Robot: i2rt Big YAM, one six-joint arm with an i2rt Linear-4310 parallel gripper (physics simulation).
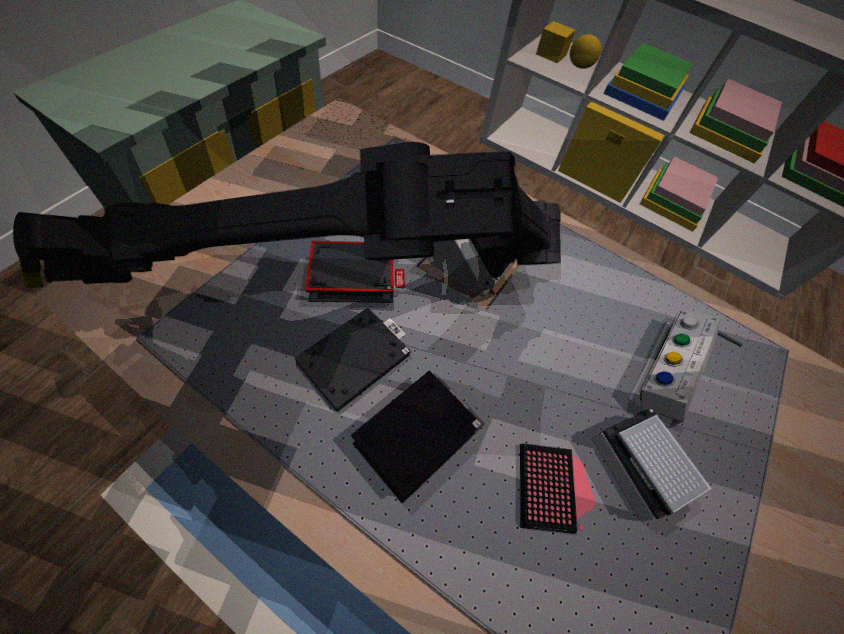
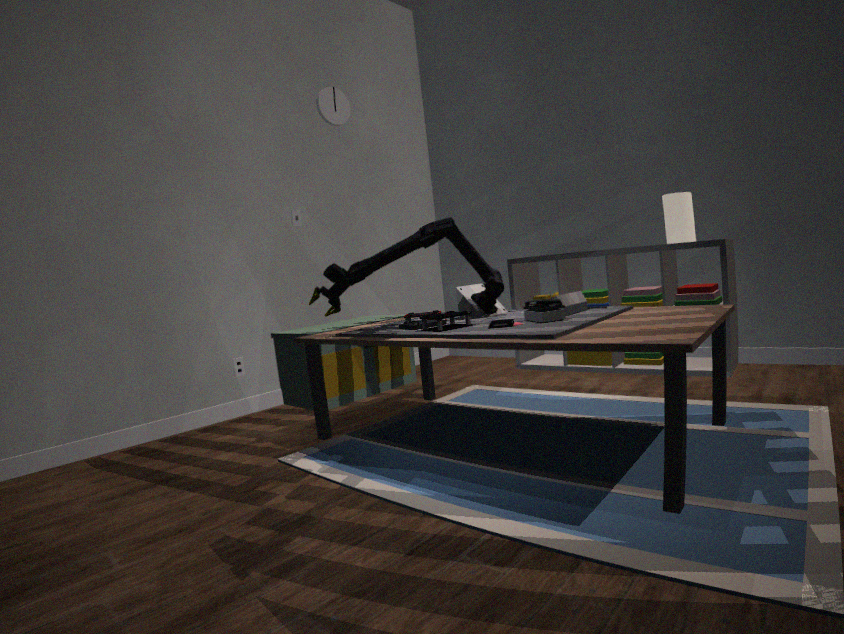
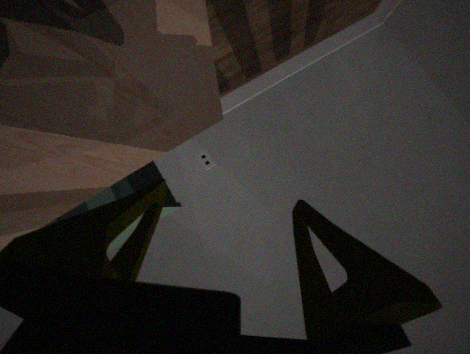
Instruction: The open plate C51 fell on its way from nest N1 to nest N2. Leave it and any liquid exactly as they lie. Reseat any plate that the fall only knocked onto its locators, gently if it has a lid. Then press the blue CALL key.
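My gripper is open and empty, held out in the air past the far left table edge. The open plate with pink wells lies on the perforated mat, with pink liquid beside its right edge. A white plate sits on a dark nest and looks shifted off it to the right; its tilt is hard to tell. A dark nest stands by the N2 label. A black slab-like piece lies nearer the front. The blue key is on the button box.
A red-outlined frame lies over a dark base beneath the arm. White, green and yellow keys line the button box. A tilted panel stands near the arm's base. A green cabinet and a shelf unit stand beyond the table.
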